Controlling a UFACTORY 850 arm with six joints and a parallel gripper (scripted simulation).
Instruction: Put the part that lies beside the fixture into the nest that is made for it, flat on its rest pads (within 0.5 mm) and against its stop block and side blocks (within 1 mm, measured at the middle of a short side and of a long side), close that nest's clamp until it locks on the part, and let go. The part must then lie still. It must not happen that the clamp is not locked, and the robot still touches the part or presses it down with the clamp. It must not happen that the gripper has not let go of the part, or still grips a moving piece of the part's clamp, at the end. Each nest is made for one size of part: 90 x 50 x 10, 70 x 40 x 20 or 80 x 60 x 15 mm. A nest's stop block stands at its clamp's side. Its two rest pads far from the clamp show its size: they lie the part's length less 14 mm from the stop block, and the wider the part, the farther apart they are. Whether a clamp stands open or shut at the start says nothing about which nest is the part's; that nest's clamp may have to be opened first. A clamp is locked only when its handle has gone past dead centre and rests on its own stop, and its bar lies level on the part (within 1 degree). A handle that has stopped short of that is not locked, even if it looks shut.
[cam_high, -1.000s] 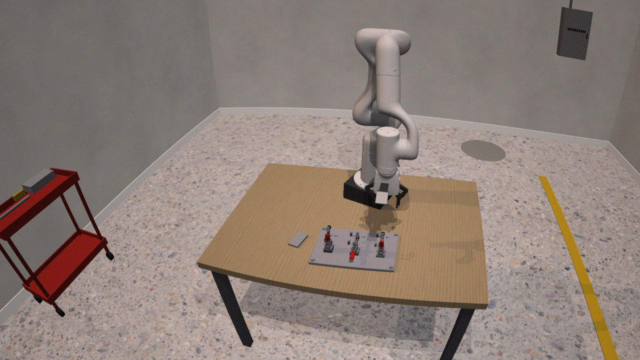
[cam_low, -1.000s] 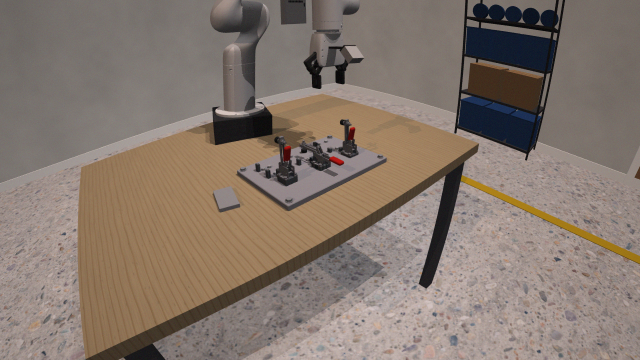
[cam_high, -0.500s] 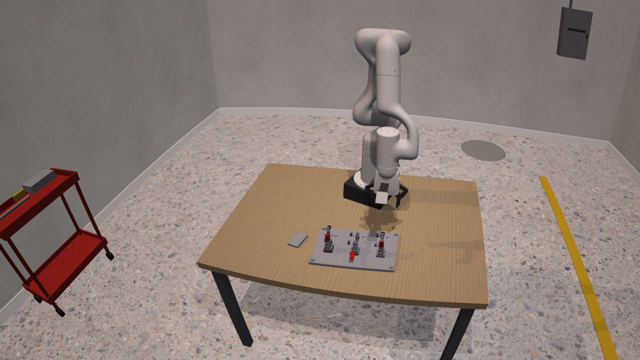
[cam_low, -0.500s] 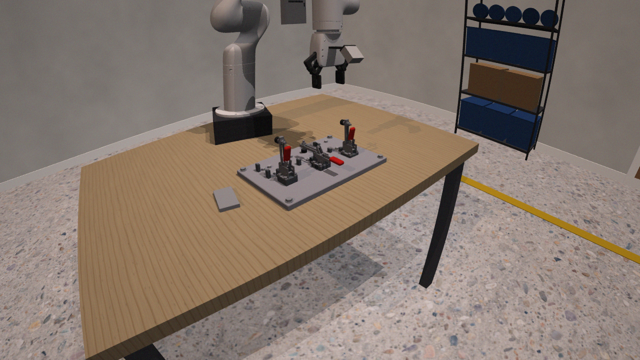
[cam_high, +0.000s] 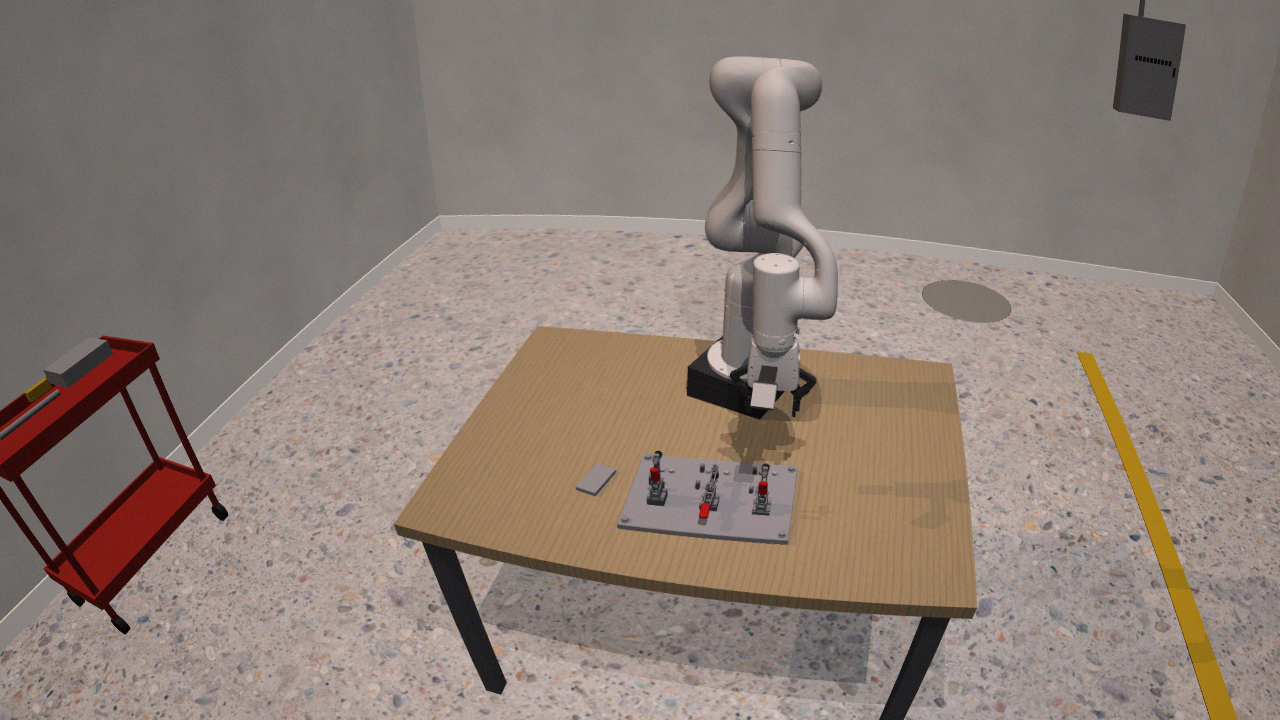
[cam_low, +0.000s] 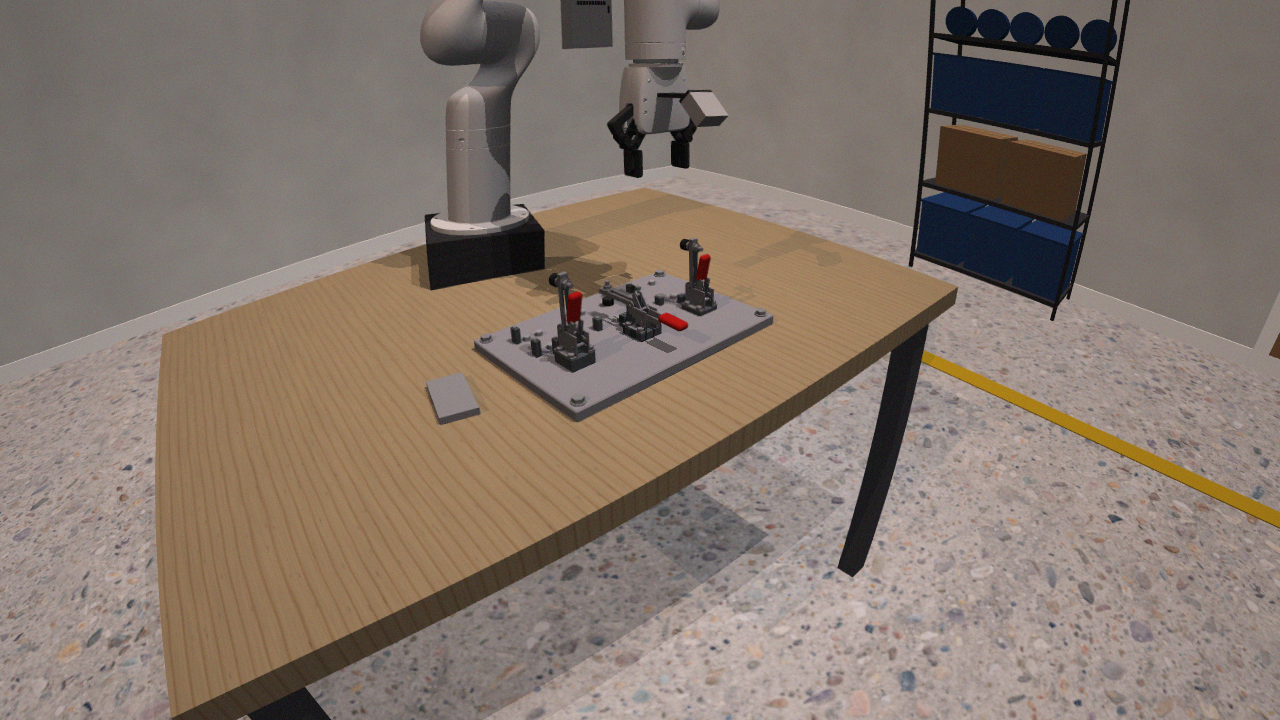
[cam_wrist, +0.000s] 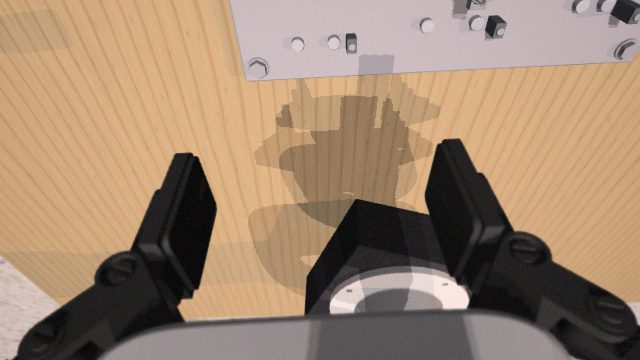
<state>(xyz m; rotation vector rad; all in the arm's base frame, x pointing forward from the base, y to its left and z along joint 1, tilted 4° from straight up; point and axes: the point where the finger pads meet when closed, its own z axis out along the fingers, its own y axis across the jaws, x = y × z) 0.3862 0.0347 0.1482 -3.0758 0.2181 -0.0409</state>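
Right now my hand is 370 mm to the left of the flat grey part, 210 mm above it and 20 mm past it. Also, from my hand: grey fixture plate 210 mm below, 120 mm to the right, 40 mm ahead.
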